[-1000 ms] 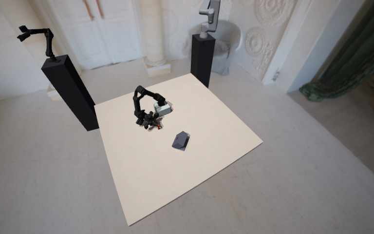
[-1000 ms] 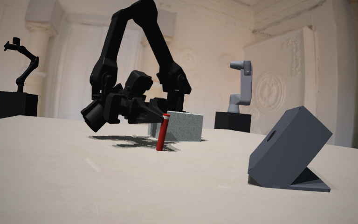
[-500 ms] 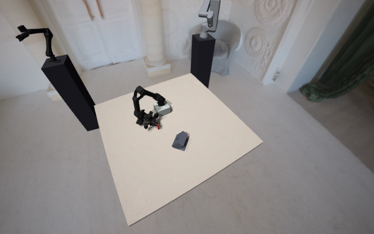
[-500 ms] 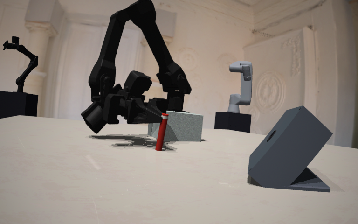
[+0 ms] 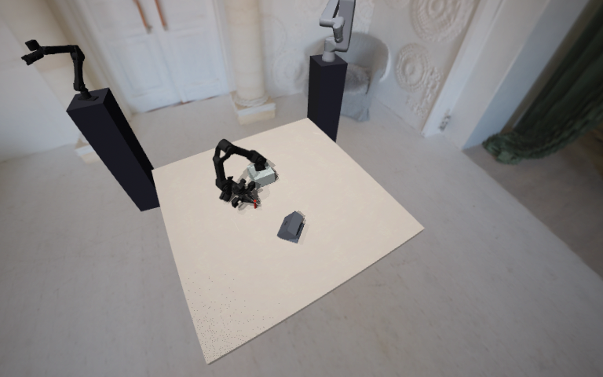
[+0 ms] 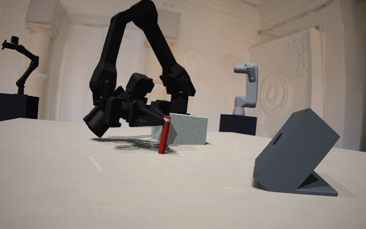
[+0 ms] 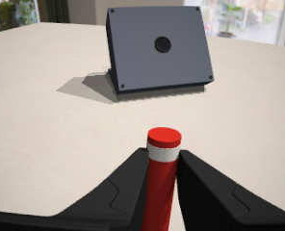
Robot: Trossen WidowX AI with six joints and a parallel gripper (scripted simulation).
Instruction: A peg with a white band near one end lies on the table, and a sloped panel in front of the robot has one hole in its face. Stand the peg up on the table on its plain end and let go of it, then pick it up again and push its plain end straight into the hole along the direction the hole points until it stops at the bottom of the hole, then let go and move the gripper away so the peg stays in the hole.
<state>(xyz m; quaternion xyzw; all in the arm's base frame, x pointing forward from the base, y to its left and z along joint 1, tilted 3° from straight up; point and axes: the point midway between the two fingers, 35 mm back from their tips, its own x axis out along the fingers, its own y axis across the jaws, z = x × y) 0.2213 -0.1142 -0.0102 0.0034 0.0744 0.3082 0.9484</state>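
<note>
Now: the red peg 1 cm below my gripper tip. Round my gripper tip: dark sloped panel 21 cm ahead, 14 cm to the left, 2 cm below; panel foot 22 cm ahead, 16 cm to the left, 7 cm below.
</note>
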